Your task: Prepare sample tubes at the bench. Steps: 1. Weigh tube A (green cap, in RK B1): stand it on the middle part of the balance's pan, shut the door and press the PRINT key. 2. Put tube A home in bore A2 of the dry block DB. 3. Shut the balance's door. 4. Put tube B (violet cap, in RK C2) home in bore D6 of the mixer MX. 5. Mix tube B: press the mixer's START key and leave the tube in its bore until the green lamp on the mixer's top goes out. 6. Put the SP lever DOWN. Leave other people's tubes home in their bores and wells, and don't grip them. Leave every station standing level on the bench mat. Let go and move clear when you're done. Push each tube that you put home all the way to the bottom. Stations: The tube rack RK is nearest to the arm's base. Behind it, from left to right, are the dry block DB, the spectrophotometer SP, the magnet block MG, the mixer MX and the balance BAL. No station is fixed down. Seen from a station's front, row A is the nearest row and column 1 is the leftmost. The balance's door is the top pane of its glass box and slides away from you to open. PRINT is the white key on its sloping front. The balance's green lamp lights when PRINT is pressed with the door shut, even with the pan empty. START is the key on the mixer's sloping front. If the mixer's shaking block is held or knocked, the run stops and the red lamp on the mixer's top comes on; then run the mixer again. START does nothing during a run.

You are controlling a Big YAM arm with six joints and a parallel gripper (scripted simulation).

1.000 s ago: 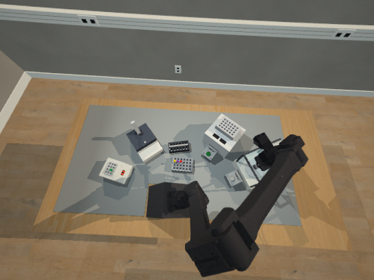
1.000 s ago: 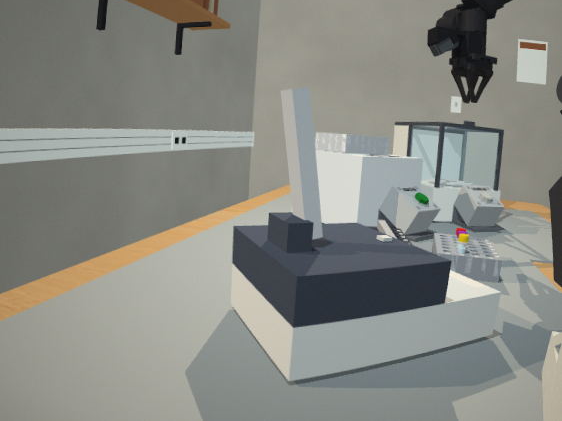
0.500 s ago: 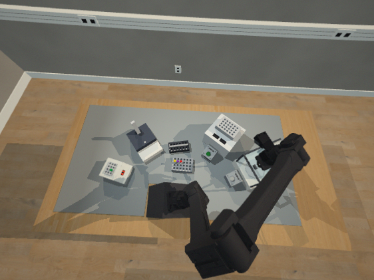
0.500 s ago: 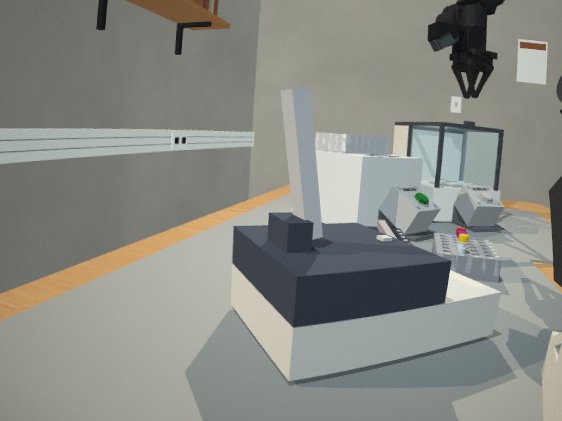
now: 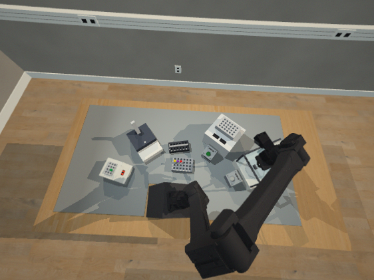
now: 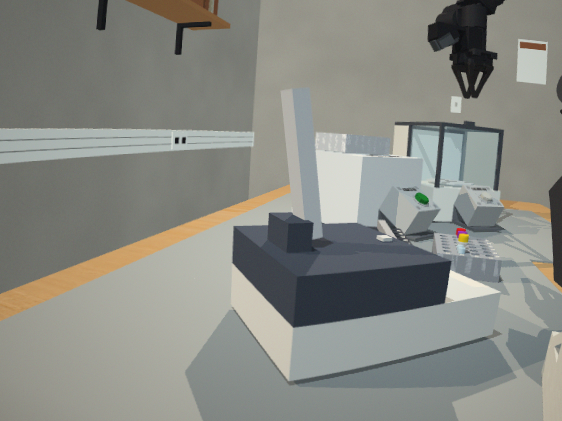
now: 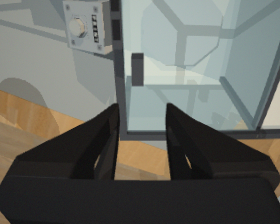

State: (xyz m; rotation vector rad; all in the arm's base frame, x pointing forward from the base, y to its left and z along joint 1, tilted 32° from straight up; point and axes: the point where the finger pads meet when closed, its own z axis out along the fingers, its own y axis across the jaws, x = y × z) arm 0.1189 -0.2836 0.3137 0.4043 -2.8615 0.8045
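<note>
Right now my hand is 39 cm to the right of the violet-capped tube B, 25 cm above it and 11 cm short of it. Round my hand: eight-sided pan: 20 cm below, 5 cm to the right, 2 cm ahead; print key: 21 cm below, 9 cm to the left, 3 cm behind; balance door: 7 cm below, 2 cm to the right, 1 cm ahead.
</note>
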